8 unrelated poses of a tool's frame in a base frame.
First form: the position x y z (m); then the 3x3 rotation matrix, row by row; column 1 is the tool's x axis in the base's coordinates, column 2 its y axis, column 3 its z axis. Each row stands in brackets.
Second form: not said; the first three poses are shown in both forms.
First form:
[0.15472, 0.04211, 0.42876], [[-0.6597, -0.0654, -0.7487], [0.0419, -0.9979, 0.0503], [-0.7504, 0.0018, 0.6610]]
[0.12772, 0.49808, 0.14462], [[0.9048, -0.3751, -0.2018], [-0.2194, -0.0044, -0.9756], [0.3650, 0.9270, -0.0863]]
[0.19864, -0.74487, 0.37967], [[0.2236, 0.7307, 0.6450], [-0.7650, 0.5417, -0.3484], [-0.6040, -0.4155, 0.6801]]
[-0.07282, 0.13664, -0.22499], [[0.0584, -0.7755, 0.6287], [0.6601, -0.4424, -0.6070], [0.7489, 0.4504, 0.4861]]
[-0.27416, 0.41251, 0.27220], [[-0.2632, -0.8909, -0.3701], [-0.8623, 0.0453, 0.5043], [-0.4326, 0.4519, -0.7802]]
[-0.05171, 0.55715, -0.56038], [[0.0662, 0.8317, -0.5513], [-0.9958, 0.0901, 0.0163], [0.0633, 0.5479, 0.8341]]
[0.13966, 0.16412, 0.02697], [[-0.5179, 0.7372, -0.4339], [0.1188, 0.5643, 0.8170], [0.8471, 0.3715, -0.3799]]
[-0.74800, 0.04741, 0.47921], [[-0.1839, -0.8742, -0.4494], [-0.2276, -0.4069, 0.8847], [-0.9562, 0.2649, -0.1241]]
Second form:
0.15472, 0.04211, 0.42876, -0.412, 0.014, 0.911, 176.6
0.12772, 0.49808, 0.14462, 0.955, -0.285, 0.078, 95.3
0.19864, -0.74487, 0.37967, -0.034, 0.641, -0.767, 77.1
-0.07282, 0.13664, -0.22499, 0.592, -0.067, 0.803, 116.7
-0.27416, 0.41251, 0.27220, -0.607, 0.723, 0.331, 177.5
-0.05171, 0.55715, -0.56038, 0.266, -0.307, -0.914, 90.3
0.13966, 0.16412, 0.02697, -0.299, -0.859, -0.415, 131.8
-0.74800, 0.04741, 0.47921, -0.602, 0.493, 0.628, 149.0

